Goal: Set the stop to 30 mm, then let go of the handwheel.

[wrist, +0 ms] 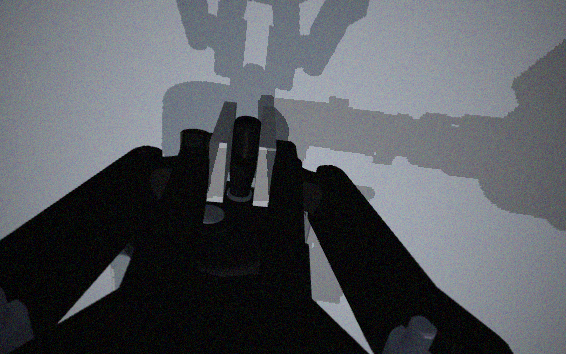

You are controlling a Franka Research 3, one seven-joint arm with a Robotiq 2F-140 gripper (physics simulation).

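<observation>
The handwheel (245, 225) is a very dark disc, mostly hidden behind the gripper. Its grey round hub (214, 214) shows left of the handle's foot. The handwheel's black upright handle (246, 152) rises from a pale ring (239, 195) on the disc. My gripper (247, 127) is shut on this handle, with one finger pad at its left and one at its right. The stop and its scale do not show in the wrist view, so the set value cannot be read.
Shadows of the arm and gripper fall on the pale grey surface at the top and right. A rounded shadow (187, 105) lies behind the handle, at the left. The dark gripper linkages cover much of the lower view.
</observation>
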